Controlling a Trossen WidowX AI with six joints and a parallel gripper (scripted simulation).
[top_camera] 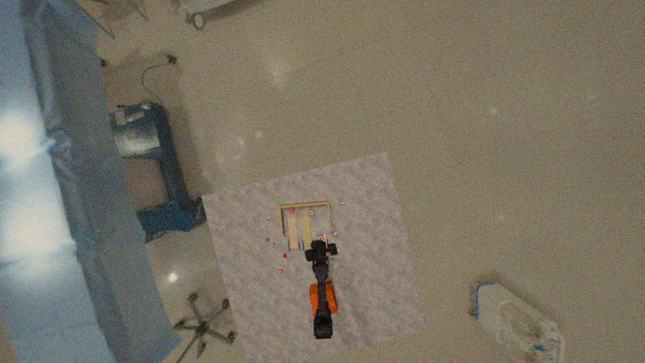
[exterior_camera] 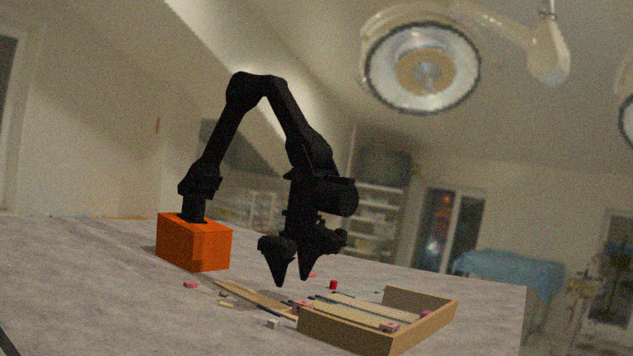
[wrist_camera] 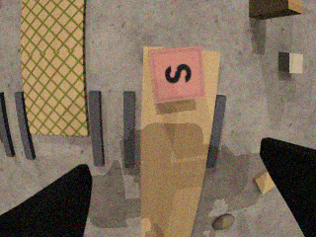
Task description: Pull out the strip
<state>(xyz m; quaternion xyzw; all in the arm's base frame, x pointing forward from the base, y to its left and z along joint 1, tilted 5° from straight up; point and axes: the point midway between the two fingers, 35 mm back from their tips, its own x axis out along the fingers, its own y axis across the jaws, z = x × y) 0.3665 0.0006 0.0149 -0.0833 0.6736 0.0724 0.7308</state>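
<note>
My gripper tip is now 6 cm short of the beige cube, 10 cm to the left of it and 6 cm above it.
</note>
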